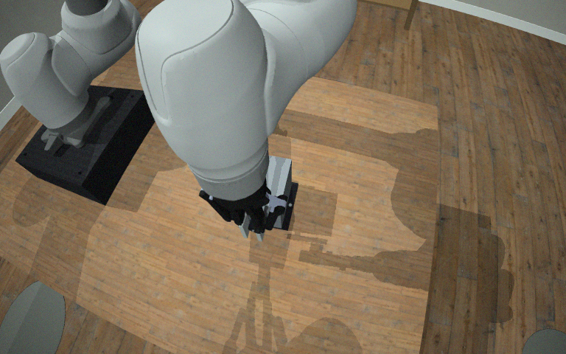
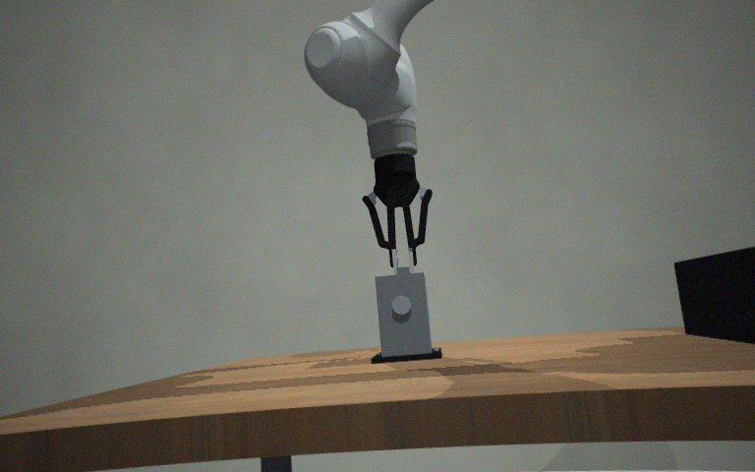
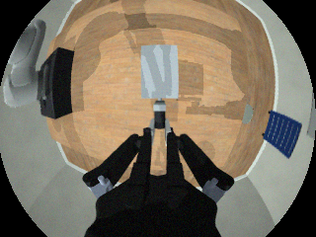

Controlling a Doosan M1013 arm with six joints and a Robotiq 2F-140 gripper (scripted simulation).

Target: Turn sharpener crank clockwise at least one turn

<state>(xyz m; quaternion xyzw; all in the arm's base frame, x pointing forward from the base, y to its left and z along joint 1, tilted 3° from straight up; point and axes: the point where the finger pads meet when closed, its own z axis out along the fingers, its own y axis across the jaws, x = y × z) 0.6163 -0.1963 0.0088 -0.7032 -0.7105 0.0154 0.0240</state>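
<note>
Right now my hand is 2 cm to the right of the black crank knob and 2 cm above it. From my hand the other things lie so: crank 2 cm to the left, 2 cm below.
</note>
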